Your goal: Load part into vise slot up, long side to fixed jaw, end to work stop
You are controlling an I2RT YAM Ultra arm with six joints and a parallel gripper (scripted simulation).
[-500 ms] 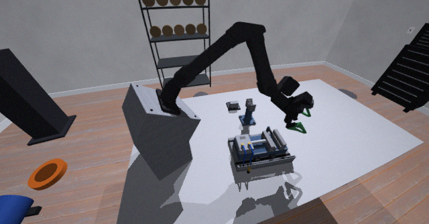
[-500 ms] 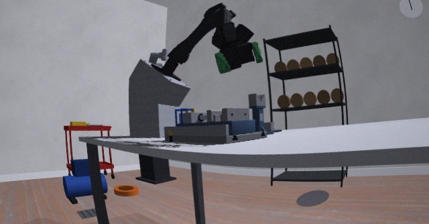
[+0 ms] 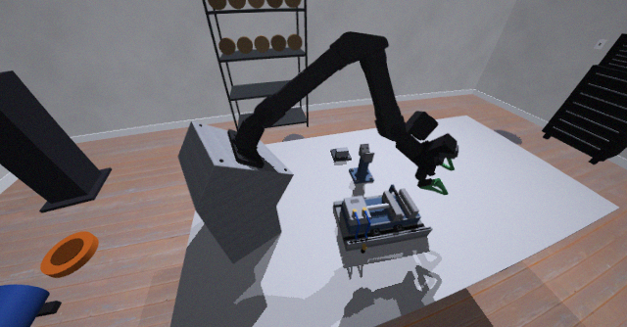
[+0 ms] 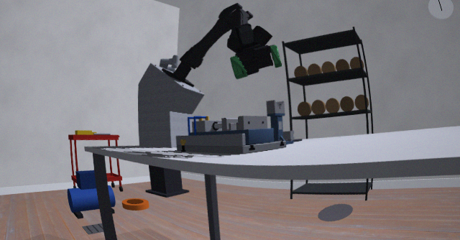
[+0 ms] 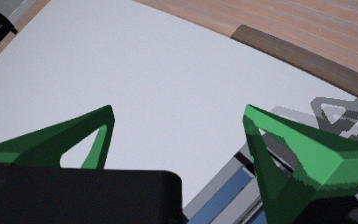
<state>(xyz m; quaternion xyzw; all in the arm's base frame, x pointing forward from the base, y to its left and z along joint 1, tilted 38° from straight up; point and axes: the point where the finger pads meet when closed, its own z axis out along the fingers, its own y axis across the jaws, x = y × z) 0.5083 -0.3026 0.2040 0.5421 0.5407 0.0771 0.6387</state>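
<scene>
Now: the part 450 mm to the left of my hand, 190 mm below it and 110 mm behind it. The rest, counted from my hand: work stop: 130 mm below, 100 mm to the left, 80 mm behind; fixed jaw: 140 mm below, 60 mm behind, 50 mm to the left; moving jaw: 140 mm below, 130 mm behind, 60 mm to the left.
</scene>
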